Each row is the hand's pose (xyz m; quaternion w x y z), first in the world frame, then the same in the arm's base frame.
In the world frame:
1: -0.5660 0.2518 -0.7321 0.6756 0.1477 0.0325 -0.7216
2: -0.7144 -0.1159 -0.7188 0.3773 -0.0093 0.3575 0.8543
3: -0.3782 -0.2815 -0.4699 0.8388 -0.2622 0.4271 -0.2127
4: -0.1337 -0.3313 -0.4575 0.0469 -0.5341 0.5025 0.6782
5: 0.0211 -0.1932 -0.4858 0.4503 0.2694 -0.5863 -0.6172
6: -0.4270 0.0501 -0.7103 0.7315 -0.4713 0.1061 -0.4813
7: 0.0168 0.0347 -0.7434 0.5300 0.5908 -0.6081 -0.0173
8: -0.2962 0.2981 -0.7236 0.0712 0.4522 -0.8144 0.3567
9: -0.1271 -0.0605 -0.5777 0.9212 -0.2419 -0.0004 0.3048
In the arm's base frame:
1: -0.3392 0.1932 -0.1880 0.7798 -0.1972 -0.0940 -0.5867
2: -0.3305 -0.0939 0.0858 0.1575 -0.0721 0.6660 0.7256
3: 0.0769 0.0169 0.2412 0.6560 -0.6196 0.3966 -0.1685
4: 0.3206 0.0373 0.1899 0.3141 0.4908 -0.6105 -0.5364
5: 0.4040 0.1493 0.0339 0.6838 0.1030 -0.6393 -0.3362
6: -0.1316 0.0889 -0.1073 0.5750 -0.7622 -0.0363 -0.2952
7: 0.2734 0.1435 -0.2843 0.7726 0.4588 -0.3960 0.1894
8: -0.1101 0.2857 -0.3063 0.2744 0.5705 -0.5462 0.5485
9: 0.2040 0.1555 -0.0556 0.7162 -0.4882 0.1925 0.4601

